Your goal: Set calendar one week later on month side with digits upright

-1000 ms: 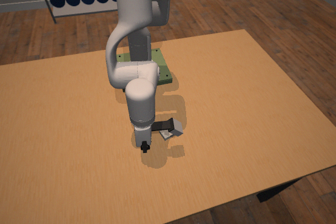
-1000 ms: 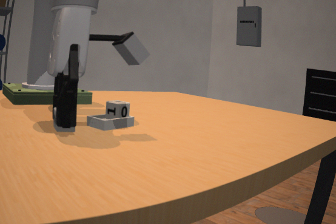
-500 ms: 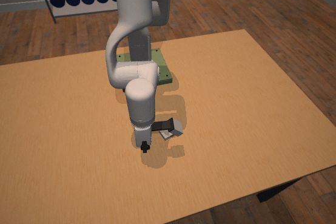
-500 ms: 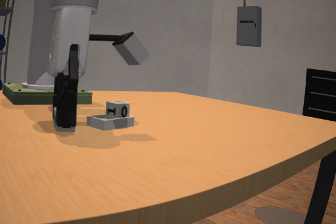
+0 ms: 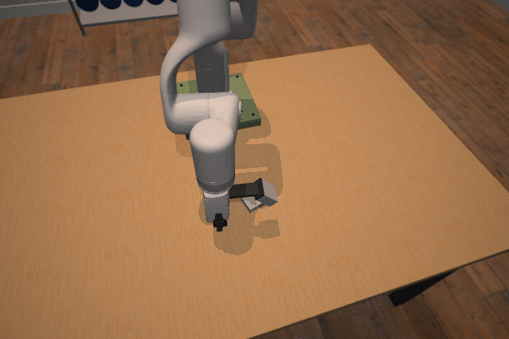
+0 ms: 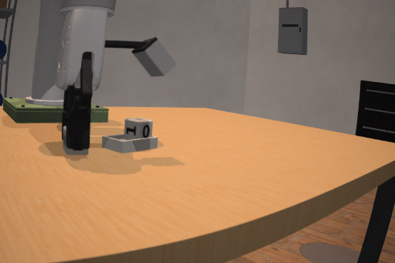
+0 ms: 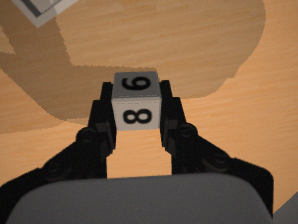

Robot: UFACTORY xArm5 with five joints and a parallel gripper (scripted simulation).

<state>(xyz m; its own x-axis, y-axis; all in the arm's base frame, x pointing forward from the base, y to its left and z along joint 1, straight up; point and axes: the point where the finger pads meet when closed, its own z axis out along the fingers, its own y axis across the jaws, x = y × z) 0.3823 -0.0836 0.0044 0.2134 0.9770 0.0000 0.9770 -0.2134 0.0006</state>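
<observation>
Now: hand 10 mm above the digit cube. The rest, counted from my hand: tray: 30 mm behind, 110 mm to the left, 20 mm below.
</observation>
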